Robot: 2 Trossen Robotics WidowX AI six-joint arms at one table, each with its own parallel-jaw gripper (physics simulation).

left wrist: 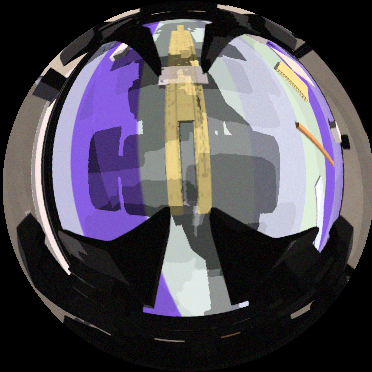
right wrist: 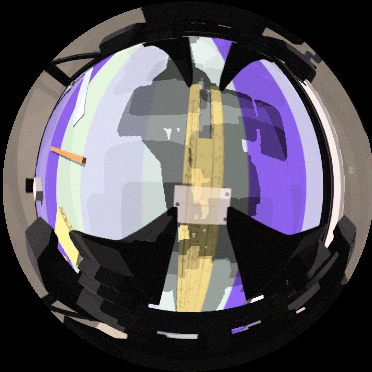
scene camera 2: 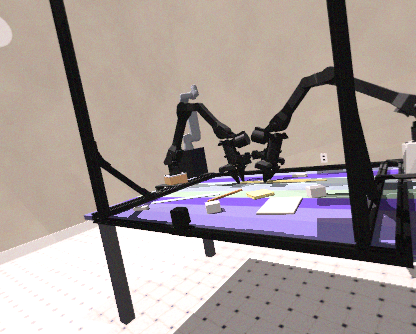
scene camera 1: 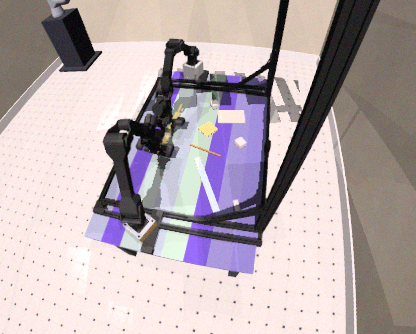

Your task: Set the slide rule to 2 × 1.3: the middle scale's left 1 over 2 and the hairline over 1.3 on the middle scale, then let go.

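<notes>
The yellow slide rule (scene camera 2: 300,180) (left wrist: 173,160) (right wrist: 197,287) lies lengthwise under both grippers. Its middle scale (left wrist: 185,107) (right wrist: 202,150) is shifted away from the left gripper, leaving an open slot between the two rails; the tip sticks out at the far end in the left wrist view. The numbers are too blurred to read. The clear cursor (left wrist: 183,75) (right wrist: 202,205) straddles the rule, with a thin red hairline. My left gripper (scene camera 2: 239,181) (left wrist: 189,212) is shut on the rails' slotted end. My right gripper (scene camera 2: 266,180) (right wrist: 201,211) is shut on the cursor, fingertips at its two long-side edges.
An orange pencil (scene camera 1: 205,150) (scene camera 2: 225,195), a yellow pad (scene camera 1: 207,129) (scene camera 2: 260,194), a cream notepad (scene camera 1: 231,116) (scene camera 2: 280,205), a white block (scene camera 1: 240,143) (scene camera 2: 213,207) and a long white strip (scene camera 1: 207,185) lie beside the rule. Black frame posts (scene camera 2: 80,100) stand around the table.
</notes>
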